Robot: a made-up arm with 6 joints. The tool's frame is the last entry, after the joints.
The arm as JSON. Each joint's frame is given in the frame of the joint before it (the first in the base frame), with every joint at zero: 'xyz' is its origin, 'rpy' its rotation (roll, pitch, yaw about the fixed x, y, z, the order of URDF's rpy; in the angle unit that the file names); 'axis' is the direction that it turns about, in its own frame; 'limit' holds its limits. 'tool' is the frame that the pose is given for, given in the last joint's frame.
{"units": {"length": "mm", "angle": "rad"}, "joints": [
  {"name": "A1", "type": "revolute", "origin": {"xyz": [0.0, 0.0, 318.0], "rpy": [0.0, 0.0, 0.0]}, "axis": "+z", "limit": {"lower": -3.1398, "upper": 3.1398}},
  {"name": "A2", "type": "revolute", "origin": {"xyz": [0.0, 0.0, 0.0], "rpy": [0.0, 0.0, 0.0]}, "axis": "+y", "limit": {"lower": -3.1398, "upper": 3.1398}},
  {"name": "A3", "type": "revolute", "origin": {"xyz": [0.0, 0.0, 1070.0], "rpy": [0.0, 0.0, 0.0]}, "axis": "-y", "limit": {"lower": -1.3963, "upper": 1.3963}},
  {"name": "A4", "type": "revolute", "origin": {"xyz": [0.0, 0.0, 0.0], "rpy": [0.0, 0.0, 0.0]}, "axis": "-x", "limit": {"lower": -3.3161, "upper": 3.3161}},
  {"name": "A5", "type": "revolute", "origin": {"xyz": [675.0, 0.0, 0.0], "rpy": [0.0, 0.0, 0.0]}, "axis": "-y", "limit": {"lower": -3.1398, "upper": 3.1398}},
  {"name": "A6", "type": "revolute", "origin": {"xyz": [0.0, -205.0, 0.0], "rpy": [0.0, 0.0, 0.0]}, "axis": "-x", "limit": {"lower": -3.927, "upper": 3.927}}
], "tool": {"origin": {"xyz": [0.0, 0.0, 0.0], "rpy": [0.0, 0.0, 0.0]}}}
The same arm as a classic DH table. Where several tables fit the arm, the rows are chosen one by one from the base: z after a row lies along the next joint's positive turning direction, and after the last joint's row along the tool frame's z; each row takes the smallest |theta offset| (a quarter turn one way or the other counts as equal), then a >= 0, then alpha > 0; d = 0 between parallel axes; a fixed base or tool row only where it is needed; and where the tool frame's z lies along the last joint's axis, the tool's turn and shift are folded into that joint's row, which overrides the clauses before.
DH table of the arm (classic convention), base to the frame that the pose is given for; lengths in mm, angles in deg. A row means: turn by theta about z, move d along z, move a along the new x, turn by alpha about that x. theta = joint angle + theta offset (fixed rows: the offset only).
A1: d 318.0  theta offset 0.00  a 0.0  alpha -90.00
A2: d 0.0  theta offset -90.00  a 1070.0  alpha 180.00
A3: d 0.0  theta offset 0.00  a 0.0  alpha -90.00
A4: d -675.0  theta offset 0.00  a 0.0  alpha 90.00
A5: d 205.0  theta offset 0.00  a 0.0  alpha -90.00
A6: d 0.0  theta offset 90.00  a 0.0  alpha 90.00
tool (fixed): d 0.0  theta offset -90.00  a 0.0  alpha 0.00
Joint limits (deg, base to tool): -179.90..179.90 -179.90..179.90 -80.00..80.00 -190.00..190.00 -179.90..179.90 -225.00..225.00

